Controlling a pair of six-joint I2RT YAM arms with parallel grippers.
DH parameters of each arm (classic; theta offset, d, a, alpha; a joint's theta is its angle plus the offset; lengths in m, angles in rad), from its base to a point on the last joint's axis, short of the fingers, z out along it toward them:
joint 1: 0 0.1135 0.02 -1.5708
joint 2: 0 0 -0.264 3.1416
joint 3: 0.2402 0 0.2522 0
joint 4: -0.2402 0 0.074 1.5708
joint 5: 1.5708 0 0 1.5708
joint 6: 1.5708 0.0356 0 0
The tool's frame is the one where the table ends.
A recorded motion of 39 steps. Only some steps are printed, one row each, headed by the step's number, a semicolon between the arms.
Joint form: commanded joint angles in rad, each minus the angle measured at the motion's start. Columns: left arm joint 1, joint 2, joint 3, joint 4, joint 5, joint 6; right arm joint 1, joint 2, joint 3, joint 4, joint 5, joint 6.
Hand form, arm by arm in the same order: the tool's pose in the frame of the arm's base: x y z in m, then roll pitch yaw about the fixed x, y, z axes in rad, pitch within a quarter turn. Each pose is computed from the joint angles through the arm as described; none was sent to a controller.
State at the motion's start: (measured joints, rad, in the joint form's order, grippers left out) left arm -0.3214 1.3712 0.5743 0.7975 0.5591 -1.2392; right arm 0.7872 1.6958 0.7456 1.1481 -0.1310 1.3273
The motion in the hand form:
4: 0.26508 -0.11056 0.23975 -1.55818 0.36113 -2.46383; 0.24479 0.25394 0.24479 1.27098 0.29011 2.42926
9: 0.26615 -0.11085 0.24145 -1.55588 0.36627 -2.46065; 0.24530 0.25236 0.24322 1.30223 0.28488 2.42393
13: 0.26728 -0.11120 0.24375 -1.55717 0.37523 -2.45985; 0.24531 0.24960 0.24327 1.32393 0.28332 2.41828
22: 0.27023 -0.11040 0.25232 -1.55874 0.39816 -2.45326; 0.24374 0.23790 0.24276 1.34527 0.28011 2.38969
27: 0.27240 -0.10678 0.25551 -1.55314 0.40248 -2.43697; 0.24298 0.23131 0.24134 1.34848 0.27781 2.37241
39: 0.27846 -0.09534 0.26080 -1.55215 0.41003 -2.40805; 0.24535 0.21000 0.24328 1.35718 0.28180 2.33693
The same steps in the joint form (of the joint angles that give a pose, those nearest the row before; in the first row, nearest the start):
4: -0.0069 0.0056 0.0009 0.0181 0.0100 0.0220; 0.0013 0.0061 0.0201 0.0785 -0.0207 -0.0143
9: -0.0069 0.0063 0.0082 0.0140 0.0077 0.0258; -0.0017 -0.0044 0.0159 0.0418 -0.0091 -0.0143
13: -0.0069 0.0048 0.0185 0.0007 0.0066 0.0356; -0.0067 -0.0199 0.0098 0.0114 -0.0024 -0.0158
22: -0.0011 -0.0067 0.0498 -0.0440 0.0054 0.0595; -0.0263 -0.0601 -0.0264 -0.0135 0.0125 -0.0173
27: 0.0130 -0.0098 0.0590 -0.0502 0.0055 0.0606; -0.0383 -0.0758 -0.0489 -0.0098 0.0190 -0.0166
39: 0.0580 -0.0125 0.0800 -0.0727 0.0221 0.0673; -0.0936 -0.1314 -0.0917 -0.0308 0.0010 -0.0173

